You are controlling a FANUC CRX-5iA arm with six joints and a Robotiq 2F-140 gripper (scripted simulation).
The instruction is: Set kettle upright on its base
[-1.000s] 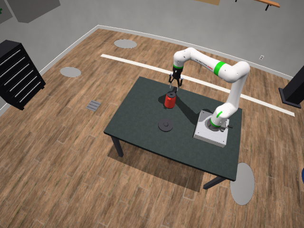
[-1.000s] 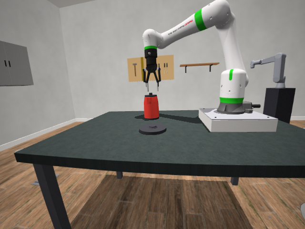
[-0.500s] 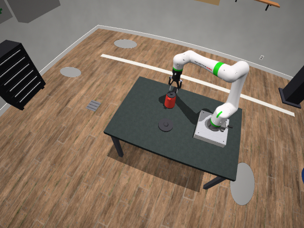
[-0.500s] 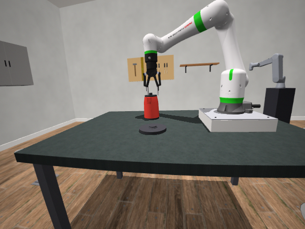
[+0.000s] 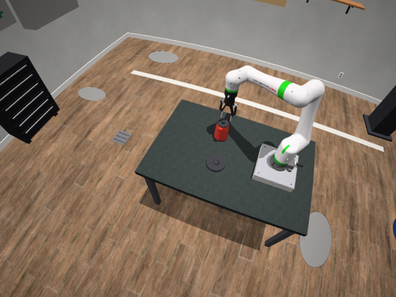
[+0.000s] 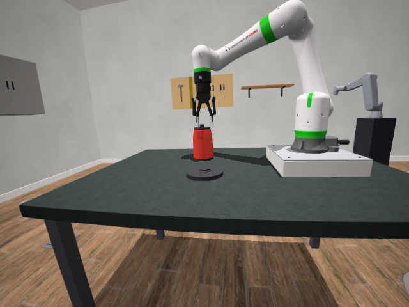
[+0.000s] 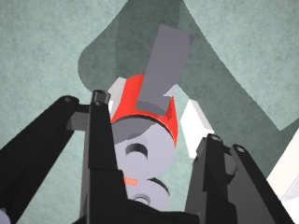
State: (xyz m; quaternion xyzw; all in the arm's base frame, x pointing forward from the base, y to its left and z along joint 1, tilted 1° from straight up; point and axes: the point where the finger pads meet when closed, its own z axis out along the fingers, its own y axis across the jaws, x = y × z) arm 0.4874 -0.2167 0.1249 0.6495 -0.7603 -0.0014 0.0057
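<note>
Right now my hand is 10 cm above the red kettle and 3 cm to the right of it. The rest, counted from my hand: round dark base: 33 cm to the left, 18 cm below, 2 cm behind.
</note>
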